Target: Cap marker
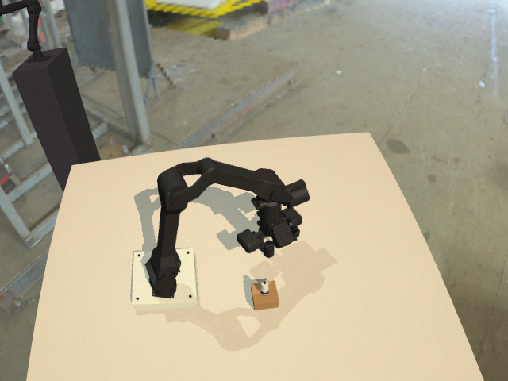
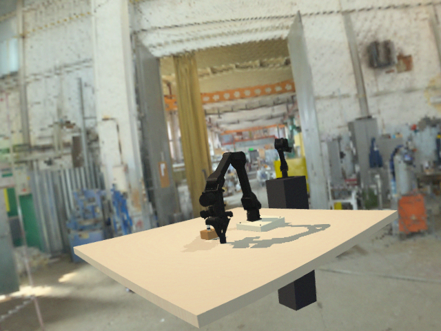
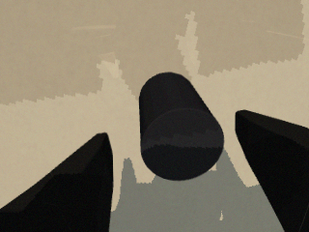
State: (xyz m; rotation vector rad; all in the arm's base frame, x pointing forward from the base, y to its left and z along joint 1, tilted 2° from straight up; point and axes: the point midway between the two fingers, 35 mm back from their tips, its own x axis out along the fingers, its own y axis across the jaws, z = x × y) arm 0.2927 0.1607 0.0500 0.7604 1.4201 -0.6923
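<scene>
Now: gripper tip 1 cm above the black cap. The rest, counted from my gripper tip: brown holder block: 1 cm behind, 16 cm to the right, 2 cm below.
</scene>
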